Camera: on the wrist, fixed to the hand. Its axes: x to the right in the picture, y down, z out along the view.
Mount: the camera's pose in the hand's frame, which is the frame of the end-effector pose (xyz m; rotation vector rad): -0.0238 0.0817 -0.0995 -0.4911 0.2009 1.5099
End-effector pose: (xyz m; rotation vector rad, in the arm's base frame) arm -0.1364 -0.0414 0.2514 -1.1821 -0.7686 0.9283
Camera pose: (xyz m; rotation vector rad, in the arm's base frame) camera -0.0744 -0.0949 0.1493 -2.3002 0.2560 1.8149
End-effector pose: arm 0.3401 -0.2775 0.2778 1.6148 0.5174 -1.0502
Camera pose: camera 0.4276 -0.2064 0.3443 1.1585 -0.3472 0.3603
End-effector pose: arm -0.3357 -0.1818 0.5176 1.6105 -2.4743 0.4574
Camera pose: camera -0.4041 -0.0972 0.5905 -0.6209 -2.7853 0.0722
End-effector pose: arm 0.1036 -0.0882 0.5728 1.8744 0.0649 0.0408
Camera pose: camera 0.0757 -0.0195 0.6807 1.0501 -1.1163 1.1507
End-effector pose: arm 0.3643 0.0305 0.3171 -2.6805 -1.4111 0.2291
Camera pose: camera 0.4352 -0.0374 0.4038 2.6921 -0.7440 0.2674
